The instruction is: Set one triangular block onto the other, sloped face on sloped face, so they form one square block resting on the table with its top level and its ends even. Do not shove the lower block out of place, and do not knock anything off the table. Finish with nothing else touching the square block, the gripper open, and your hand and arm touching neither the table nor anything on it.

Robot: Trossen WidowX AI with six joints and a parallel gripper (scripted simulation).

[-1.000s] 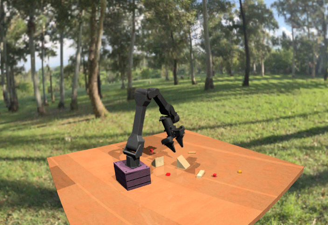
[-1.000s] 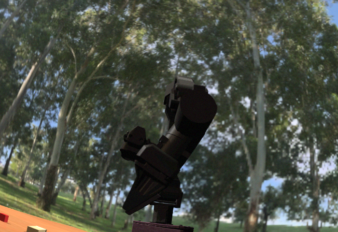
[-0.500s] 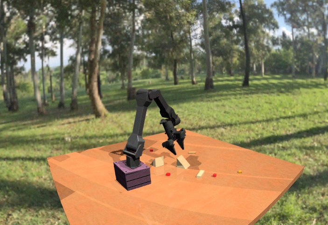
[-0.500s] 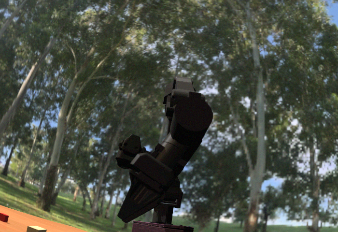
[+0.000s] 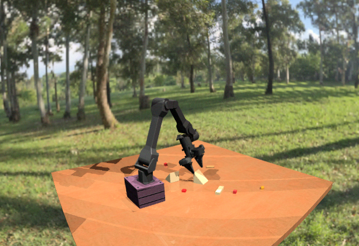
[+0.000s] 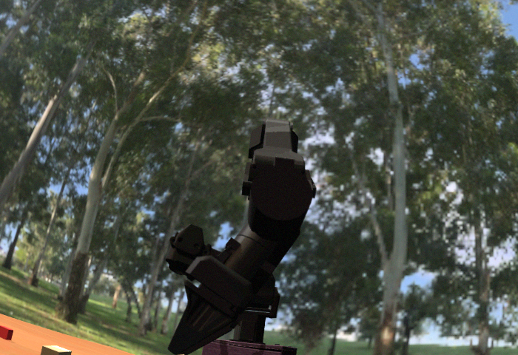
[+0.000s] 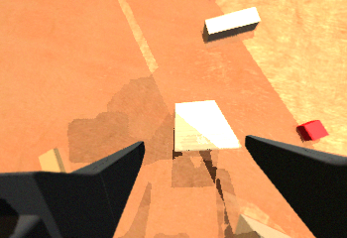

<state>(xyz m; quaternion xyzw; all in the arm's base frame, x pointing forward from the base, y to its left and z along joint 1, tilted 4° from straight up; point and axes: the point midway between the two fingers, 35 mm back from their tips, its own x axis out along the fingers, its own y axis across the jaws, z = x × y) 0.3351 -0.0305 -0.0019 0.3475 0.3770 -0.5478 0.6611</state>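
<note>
Now: the triangular block 10 mm behind my gripper tip, 10 mm to the right of it and 50 mm below it. The rest, counted from my gripper tip: cream bar (50 mm behind, 180 mm to the right, 60 mm below); flat dark piece (200 mm ahead, 60 mm to the left, 60 mm below); orange cube (90 mm ahead, 370 mm to the right, 60 mm below).
</note>
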